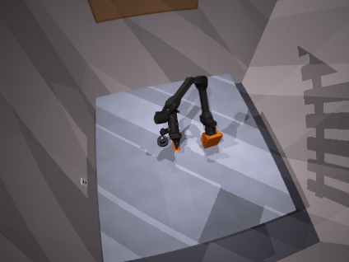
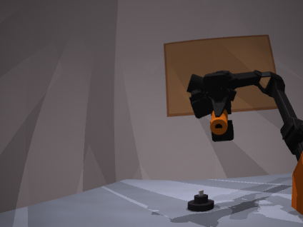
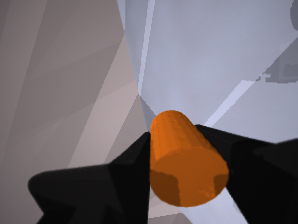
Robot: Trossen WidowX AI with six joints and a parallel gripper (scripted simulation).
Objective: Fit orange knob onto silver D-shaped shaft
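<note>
My gripper tip is 10 mm past the orange knob, 30 mm to the left of it and 20 mm below it. Also, from my gripper tip: pedestal (30 mm ahead, 180 mm to the right, 220 mm below).
</note>
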